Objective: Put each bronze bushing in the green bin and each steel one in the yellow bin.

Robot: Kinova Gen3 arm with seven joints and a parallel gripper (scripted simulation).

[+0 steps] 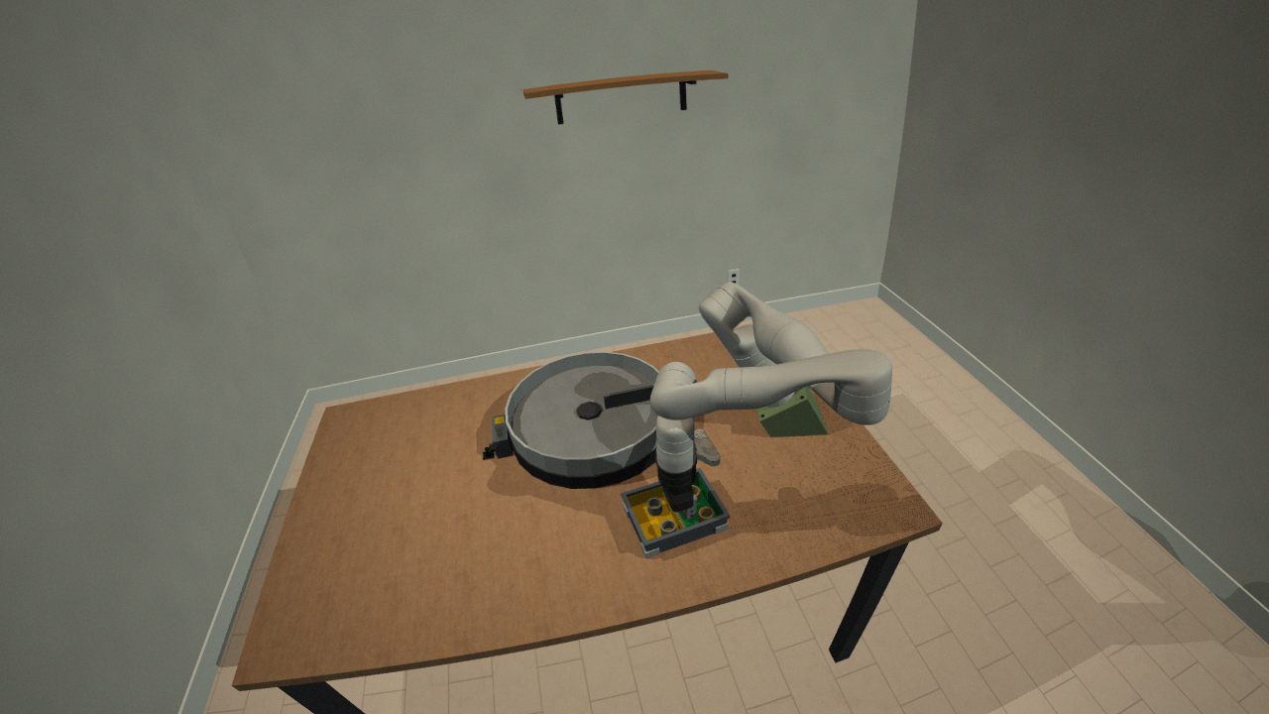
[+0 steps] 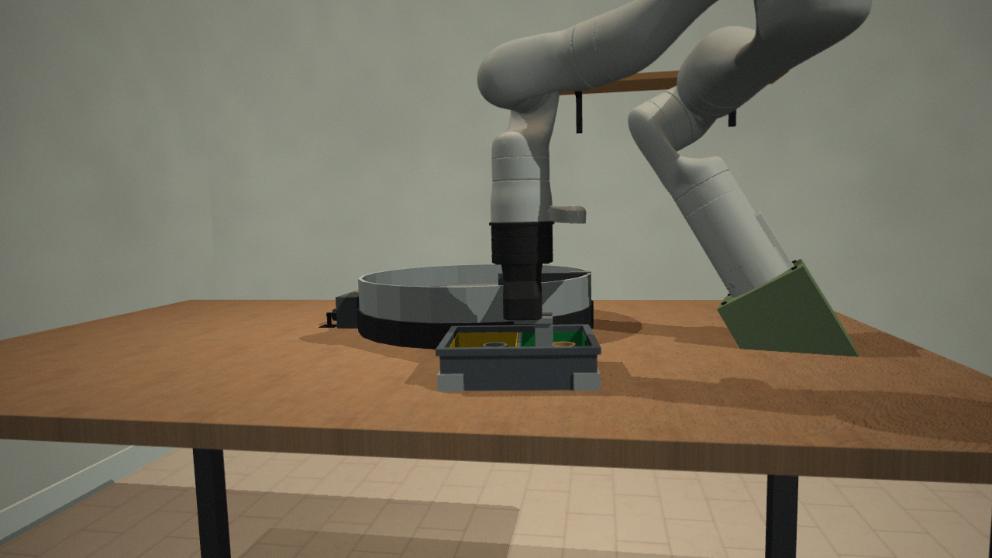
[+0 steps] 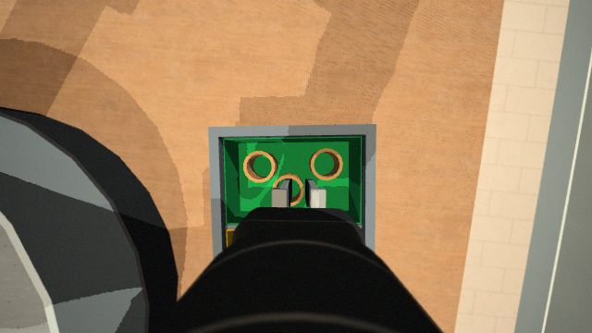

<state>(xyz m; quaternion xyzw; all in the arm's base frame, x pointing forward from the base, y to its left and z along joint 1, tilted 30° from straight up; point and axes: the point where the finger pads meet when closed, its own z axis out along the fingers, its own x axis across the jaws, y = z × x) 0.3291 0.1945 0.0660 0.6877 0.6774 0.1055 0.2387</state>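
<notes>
Right now the bin is 3 cm ahead of my hand and 1 cm to the right of it. From my hand the other things lie so: grey turntable: 37 cm to the right, 10 cm ahead, 2 cm above.
</notes>
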